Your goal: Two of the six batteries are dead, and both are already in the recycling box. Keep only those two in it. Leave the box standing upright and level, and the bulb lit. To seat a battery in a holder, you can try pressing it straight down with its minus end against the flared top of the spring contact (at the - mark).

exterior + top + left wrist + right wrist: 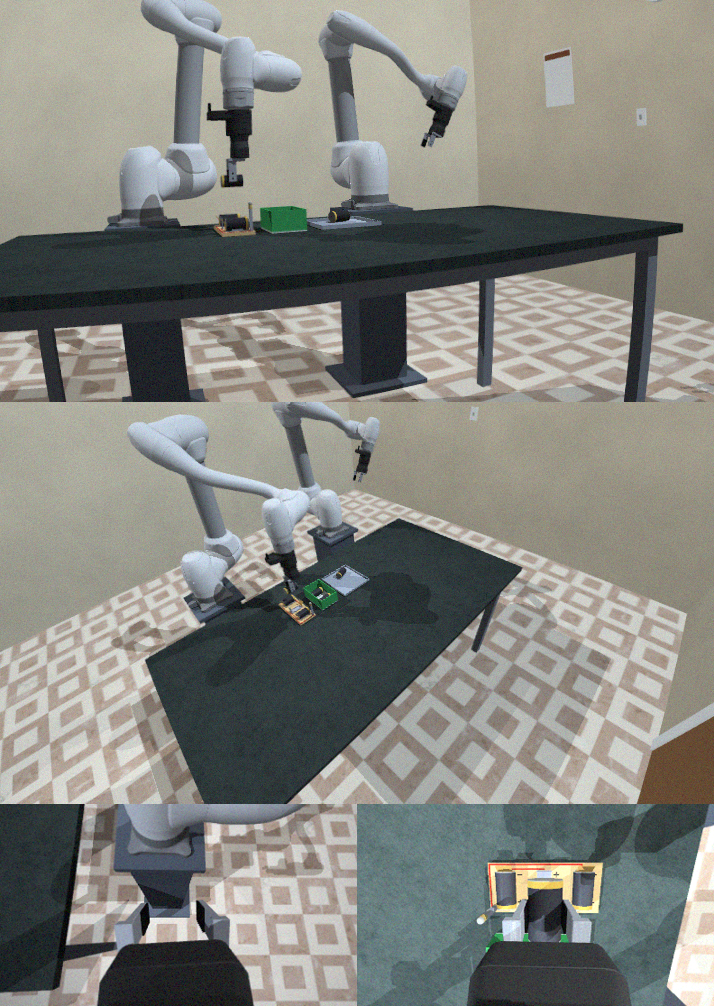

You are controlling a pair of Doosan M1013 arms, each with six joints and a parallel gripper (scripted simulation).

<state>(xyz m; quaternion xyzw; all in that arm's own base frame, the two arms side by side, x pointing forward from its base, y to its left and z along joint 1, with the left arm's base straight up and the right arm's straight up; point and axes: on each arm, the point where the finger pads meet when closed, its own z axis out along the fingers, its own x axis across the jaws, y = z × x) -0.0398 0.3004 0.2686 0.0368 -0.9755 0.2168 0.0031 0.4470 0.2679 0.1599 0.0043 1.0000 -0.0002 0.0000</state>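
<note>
My right gripper is now 30 mm short of the green recycling box, 140 mm to the right of it and 140 mm above it. The rest, counted from my right hand: grey tray: 20 mm ahead, 320 mm to the left, 160 mm below.
</note>
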